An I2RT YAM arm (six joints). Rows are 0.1 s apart.
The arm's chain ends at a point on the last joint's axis. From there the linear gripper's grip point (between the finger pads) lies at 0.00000 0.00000 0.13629 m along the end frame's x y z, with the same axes.
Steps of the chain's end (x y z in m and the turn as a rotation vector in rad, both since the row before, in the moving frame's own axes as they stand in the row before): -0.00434 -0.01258 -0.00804 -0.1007 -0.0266 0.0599; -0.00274 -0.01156 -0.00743 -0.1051 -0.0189 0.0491; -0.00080 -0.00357 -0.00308 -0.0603 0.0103 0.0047; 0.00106 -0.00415 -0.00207 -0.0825 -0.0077 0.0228; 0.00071 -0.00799 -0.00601 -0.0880 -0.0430 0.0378
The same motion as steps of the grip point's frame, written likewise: -0.00837 0.00100 -0.00878 -0.1007 -0.0266 0.0599; -0.00566 0.00267 -0.00821 -0.1051 -0.0189 0.0491; 0.00058 0.00465 -0.00333 -0.0603 0.0103 0.0047; -0.00012 0.00707 -0.00254 -0.0825 -0.0077 0.0228; -0.00537 0.00387 -0.00666 -0.0880 -0.0430 0.0378
